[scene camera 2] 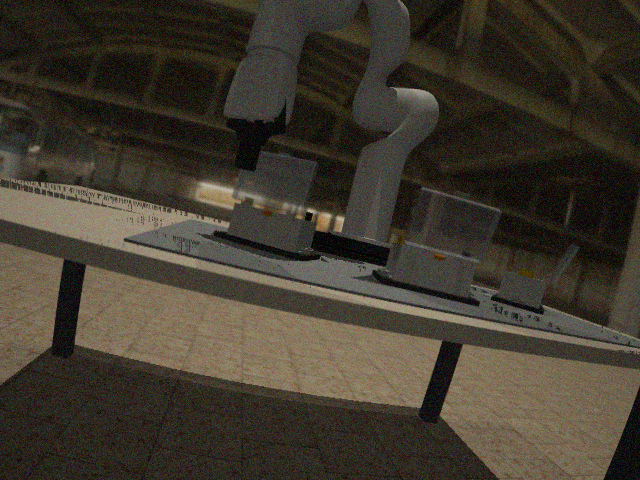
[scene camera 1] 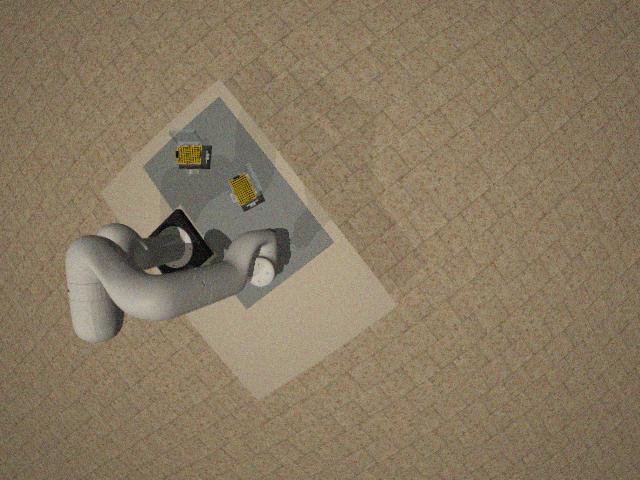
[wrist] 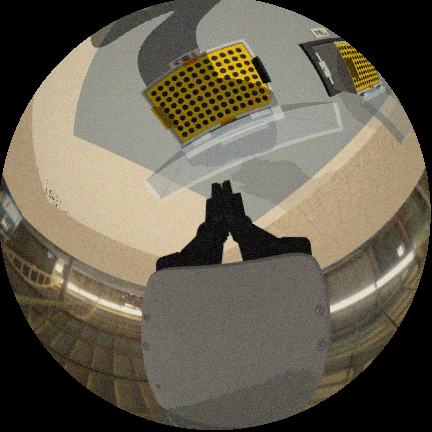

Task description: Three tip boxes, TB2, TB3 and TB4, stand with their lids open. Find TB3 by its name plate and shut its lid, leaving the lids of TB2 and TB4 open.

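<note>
My gripper (scene camera 2: 246,167) (wrist: 223,192) is shut and empty. In the wrist view its tips appear beside the free edge of the raised clear lid (scene camera 2: 287,178) (wrist: 320,124) of the nearest tip box (scene camera 2: 271,227) (wrist: 210,92); contact cannot be told. The arm hides this box in scene camera 1. The middle tip box (scene camera 1: 242,190) (scene camera 2: 434,267) (wrist: 361,67) has its clear lid (scene camera 2: 457,222) open. The far tip box (scene camera 1: 189,155) (scene camera 2: 521,290) also has its lid (scene camera 1: 187,136) (scene camera 2: 563,266) open. The name plates (wrist: 185,59) (wrist: 319,32) are too blurred to read.
The boxes stand on a grey mat (scene camera 1: 227,124) on a pale table (scene camera 1: 320,315). The arm (scene camera 1: 170,291) reaches over the mat from its black base plate (scene camera 1: 202,248). The middle box stands right of the nearest box in the wrist view.
</note>
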